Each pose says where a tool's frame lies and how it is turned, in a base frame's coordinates. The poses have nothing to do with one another.
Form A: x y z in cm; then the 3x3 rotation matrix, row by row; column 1 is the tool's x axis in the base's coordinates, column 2 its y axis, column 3 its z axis. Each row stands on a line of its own.
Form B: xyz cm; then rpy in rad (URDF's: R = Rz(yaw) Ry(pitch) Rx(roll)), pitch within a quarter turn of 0, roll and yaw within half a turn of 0. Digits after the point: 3 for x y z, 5 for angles.
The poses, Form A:
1:
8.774 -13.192 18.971
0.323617 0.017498 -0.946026
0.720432 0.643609 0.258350
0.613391 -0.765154 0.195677
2:
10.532 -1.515 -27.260
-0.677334 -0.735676 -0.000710
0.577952 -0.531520 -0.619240
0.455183 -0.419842 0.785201
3:
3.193 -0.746 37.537
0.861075 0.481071 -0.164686
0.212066 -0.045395 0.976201
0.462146 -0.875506 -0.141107
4:
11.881 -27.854 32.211
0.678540 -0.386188 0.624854
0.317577 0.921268 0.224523
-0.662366 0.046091 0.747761
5:
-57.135 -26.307 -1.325
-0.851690 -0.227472 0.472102
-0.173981 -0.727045 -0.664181
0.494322 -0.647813 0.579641
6:
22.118 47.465 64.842
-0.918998 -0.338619 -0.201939
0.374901 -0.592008 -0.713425
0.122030 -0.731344 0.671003
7:
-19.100 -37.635 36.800
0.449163 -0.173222 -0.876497
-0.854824 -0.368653 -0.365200
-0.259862 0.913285 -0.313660
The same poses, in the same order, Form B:
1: 8.774 -13.192 18.971 -1.32043 -0.66035 1.14861
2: 10.532 -1.515 -27.260 -0.49102 -0.47258 2.43520
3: 3.193 -0.746 37.537 -1.73059 -0.48041 0.24147
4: 11.881 -27.854 32.211 0.06156 0.72397 0.43775
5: -57.135 -26.307 -1.325 -0.84088 -0.51705 -2.94009
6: 22.118 47.465 64.842 -0.82840 -0.12233 2.75426
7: -19.100 -37.635 36.800 1.90162 0.26288 -1.08700
